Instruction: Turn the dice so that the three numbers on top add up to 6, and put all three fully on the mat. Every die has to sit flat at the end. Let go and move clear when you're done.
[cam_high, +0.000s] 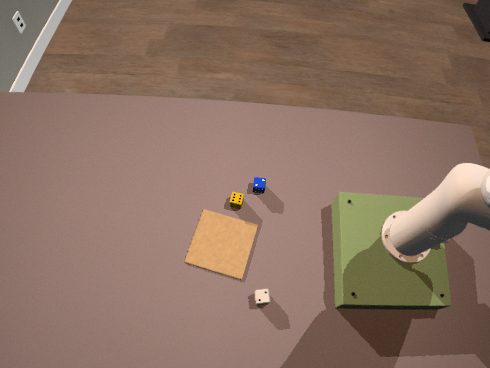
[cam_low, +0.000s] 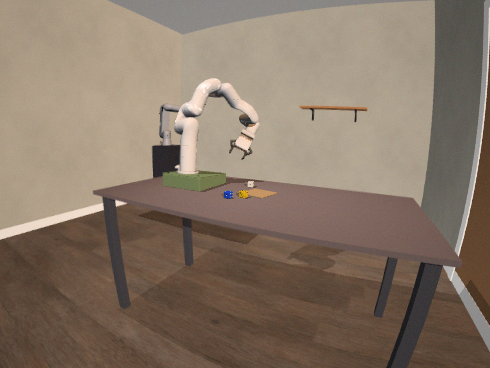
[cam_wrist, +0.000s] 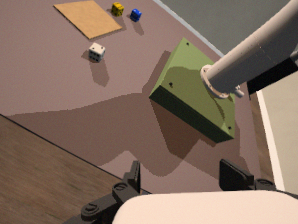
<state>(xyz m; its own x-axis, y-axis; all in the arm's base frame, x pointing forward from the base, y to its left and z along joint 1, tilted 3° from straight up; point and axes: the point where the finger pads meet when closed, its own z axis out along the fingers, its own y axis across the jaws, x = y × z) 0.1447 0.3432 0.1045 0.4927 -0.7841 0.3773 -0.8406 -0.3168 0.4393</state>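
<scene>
The yellow die lies 250 mm ahead of my hand, 460 mm to the right of it and 140 mm below it. Round my hand: blue die: 200 mm ahead, 510 mm to the right, 140 mm below; tan mat: 290 mm ahead, 360 mm to the right, 150 mm below; white die: 200 mm ahead, 230 mm to the right, 140 mm below.
</scene>
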